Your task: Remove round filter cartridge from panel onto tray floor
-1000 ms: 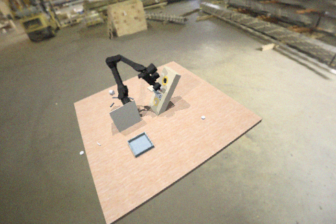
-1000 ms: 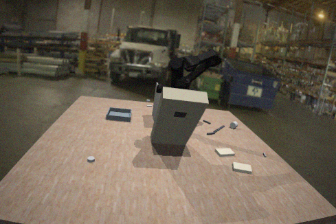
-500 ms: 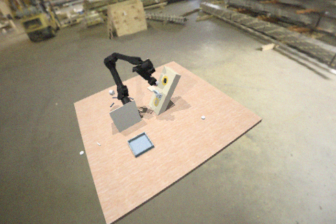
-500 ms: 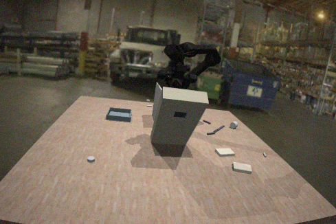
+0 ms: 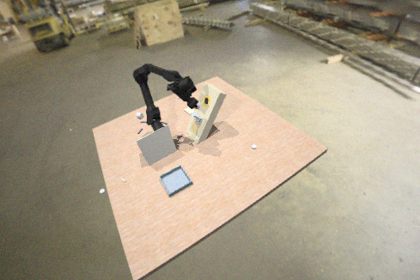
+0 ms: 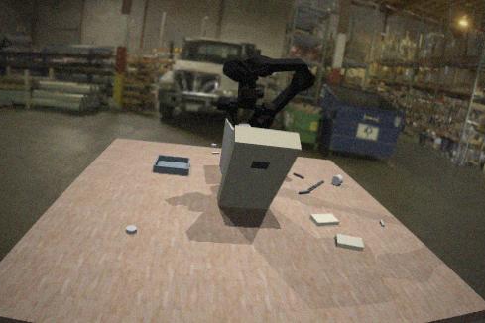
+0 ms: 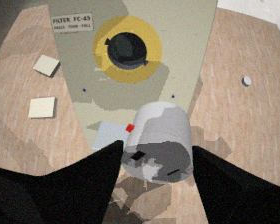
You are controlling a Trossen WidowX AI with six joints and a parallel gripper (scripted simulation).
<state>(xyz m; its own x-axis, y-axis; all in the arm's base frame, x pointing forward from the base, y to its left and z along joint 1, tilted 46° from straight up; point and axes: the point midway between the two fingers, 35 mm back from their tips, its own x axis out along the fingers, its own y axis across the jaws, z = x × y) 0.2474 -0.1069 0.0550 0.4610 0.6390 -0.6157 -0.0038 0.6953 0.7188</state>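
The blue-grey tray is 32 cm behind my gripper tip, 25 cm to the right of it and 26 cm below it. From my gripper tip the other things lie so: beige service panel 7 cm ahead, 4 cm to the left, 12 cm below; then round filter cartridge right at my gripper tip.
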